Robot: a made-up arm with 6 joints. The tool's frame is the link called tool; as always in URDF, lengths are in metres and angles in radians. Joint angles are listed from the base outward.
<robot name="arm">
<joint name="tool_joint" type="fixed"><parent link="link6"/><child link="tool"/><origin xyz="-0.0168 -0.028 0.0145" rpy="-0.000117 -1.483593 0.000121"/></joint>
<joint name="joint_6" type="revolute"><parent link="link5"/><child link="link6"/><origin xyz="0.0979 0.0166 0.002" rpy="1.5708 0 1.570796"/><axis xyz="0 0 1"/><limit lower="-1.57" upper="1.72"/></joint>
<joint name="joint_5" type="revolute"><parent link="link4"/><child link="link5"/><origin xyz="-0.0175 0.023 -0.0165" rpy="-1.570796 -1.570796 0"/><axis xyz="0 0 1"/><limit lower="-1.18" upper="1.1"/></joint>
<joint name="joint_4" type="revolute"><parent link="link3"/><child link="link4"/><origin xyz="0.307 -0.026 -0.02" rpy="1.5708 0 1.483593"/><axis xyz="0 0 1"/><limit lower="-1.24" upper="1.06"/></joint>
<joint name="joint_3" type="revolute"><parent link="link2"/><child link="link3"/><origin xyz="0.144 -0.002 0.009" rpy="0 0 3.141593"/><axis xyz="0 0 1"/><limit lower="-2.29" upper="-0.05"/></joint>
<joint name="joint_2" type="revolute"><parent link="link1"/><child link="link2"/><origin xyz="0.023 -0.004 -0.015" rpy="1.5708 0 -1.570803"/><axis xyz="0 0 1"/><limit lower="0.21" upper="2.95"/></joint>
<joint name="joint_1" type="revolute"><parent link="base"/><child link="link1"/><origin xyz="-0.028 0.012 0.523" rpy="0 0 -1.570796"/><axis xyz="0 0 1"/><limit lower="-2.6" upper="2.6"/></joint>
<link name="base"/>
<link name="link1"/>
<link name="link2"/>
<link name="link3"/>
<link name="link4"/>
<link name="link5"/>
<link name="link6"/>
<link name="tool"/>
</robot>
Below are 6 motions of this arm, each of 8 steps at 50 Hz.
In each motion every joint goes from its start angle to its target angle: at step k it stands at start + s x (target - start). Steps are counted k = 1, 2, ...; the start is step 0. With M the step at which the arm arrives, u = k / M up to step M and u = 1 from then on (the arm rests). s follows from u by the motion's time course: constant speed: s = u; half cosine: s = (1 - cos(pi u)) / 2; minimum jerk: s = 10 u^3 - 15 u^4 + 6 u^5.
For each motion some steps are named. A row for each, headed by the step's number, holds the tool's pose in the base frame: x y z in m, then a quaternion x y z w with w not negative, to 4 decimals.
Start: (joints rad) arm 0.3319 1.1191 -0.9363 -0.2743 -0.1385 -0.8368
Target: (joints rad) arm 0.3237 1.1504 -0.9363 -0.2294 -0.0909 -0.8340
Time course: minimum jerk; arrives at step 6
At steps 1, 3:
1: 0.2891 0.1180 0.6383 -0.5204 -0.0744 0.1241 0.8416
3: 0.2922 0.1161 0.6316 -0.5145 -0.0547 0.1295 0.8459

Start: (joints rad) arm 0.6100 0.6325 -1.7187 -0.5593 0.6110 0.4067
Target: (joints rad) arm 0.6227 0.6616 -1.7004 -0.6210 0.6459 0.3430
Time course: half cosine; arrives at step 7
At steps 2, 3, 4, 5, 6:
2: 0.0696 -0.0063 0.9201 0.0911 -0.2394 0.1313 0.9577
3: 0.0727 -0.0047 0.9188 0.0799 -0.2344 0.1250 0.9608
4: 0.0761 -0.0029 0.9173 0.0673 -0.2287 0.1181 0.9640
5: 0.0791 -0.0013 0.9159 0.0559 -0.2236 0.1119 0.9666
6: 0.0812 -0.0001 0.9149 0.0479 -0.2200 0.1077 0.9684

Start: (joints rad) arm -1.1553 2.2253 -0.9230 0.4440 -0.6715 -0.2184
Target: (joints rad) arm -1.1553 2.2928 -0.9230 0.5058 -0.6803 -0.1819
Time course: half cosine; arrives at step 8
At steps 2, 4, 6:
2: 0.0213 -0.2812 0.2969 0.2083 0.2516 -0.6366 0.6986
4: 0.0170 -0.2765 0.2897 0.2220 0.2531 -0.6427 0.6881
6: 0.0126 -0.2716 0.2826 0.2354 0.2546 -0.6489 0.6772

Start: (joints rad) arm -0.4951 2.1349 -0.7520 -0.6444 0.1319 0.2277
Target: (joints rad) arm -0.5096 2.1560 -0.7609 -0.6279 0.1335 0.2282
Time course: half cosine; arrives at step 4
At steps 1, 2, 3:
1: 0.1106 -0.1100 0.2432 -0.0142 0.6943 -0.0846 0.7146
2: 0.1092 -0.1104 0.2422 -0.0093 0.6957 -0.0873 0.7129
3: 0.1078 -0.1107 0.2411 -0.0044 0.6972 -0.0901 0.7112

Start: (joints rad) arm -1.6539 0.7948 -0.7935 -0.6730 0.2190 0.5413
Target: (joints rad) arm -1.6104 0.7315 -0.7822 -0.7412 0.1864 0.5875
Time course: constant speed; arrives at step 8
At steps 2, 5, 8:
2: -0.1031 -0.2728 0.6337 0.0160 0.0998 -0.7726 0.6268
5: -0.0981 -0.2713 0.6400 0.0012 0.0917 -0.7676 0.6343
8: -0.0931 -0.2696 0.6463 -0.0135 0.0834 -0.7623 0.6417

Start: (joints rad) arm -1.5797 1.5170 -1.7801 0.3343 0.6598 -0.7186
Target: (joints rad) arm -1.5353 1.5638 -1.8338 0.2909 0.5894 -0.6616
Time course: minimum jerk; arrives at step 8
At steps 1, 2, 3, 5, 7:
1: -0.0378 -0.3515 0.7538 -0.0386 0.2596 -0.5959 0.7589
2: -0.0368 -0.3522 0.7545 -0.0400 0.2574 -0.5969 0.7589
3: -0.0349 -0.3537 0.7560 -0.0429 0.2528 -0.5988 0.7588
5: -0.0298 -0.3572 0.7597 -0.0505 0.2405 -0.6033 0.7587
7: -0.0267 -0.3592 0.7619 -0.0549 0.2333 -0.6057 0.7588

